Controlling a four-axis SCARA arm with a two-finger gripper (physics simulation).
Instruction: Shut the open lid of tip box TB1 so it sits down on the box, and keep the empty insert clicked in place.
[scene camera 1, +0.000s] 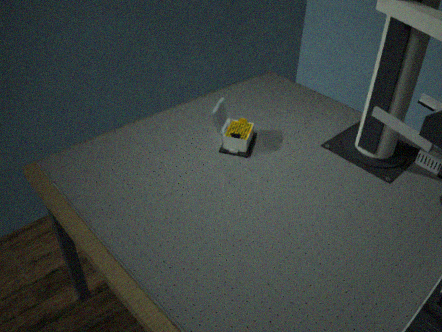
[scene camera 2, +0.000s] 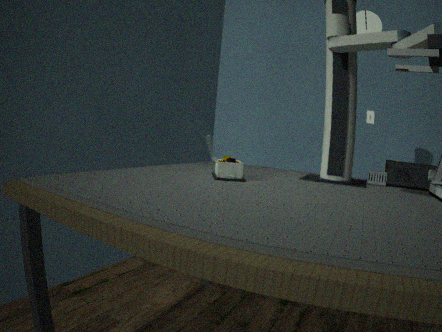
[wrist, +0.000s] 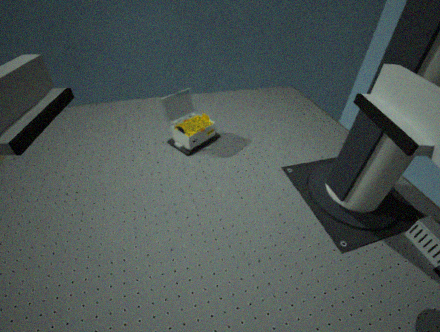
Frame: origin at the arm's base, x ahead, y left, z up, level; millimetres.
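Where they show: gripper, fingertip midpoint: (scene camera 1: 399, 103) (scene camera 2: 391, 60) (wrist: 219, 76); arm's base, link origin: (scene camera 1: 372, 151) (scene camera 2: 334, 183) (wrist: 349, 195).
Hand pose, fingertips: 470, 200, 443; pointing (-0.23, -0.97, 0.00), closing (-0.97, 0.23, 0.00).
Each offset is from my fingertips to the top centre of the thing, as dx, dy, dz. "pt": to the spot under its first point.
Tip box TB1 @[-90, -556, -364] (scene camera 1: 236, 143) (scene camera 2: 229, 170) (wrist: 192, 139) is a small white box on a dark base plate. Its clear lid @[pt -49, -618, -325] (scene camera 1: 219, 115) (scene camera 2: 209, 147) (wrist: 179, 105) stands open, roughly upright at one side. A yellow insert @[-90, -556, -356] (scene camera 1: 240, 128) (wrist: 196, 124) sits in the top of the box, with a dark spot near one edge; in scene camera 2 its top shows above the rim. Whether it is clicked in cannot be told. My gripper (scene camera 1: 398, 107) (scene camera 2: 392, 60) (wrist: 219, 76) is open, its two fingers wide apart with nothing between them. It hangs high above the table, well away from the box.
The arm's column (scene camera 1: 397, 85) (scene camera 2: 340, 110) (wrist: 372, 175) stands on a dark mounting plate (scene camera 1: 345, 144) (wrist: 320, 200) right of the box. A pale slotted part @[pt -515, +5, -399] (scene camera 1: 429, 162) (scene camera 2: 377, 178) (wrist: 425, 241) lies beyond it. The table's wooden edge (scene camera 1: 80, 225) (scene camera 2: 150, 242) runs along the near side.
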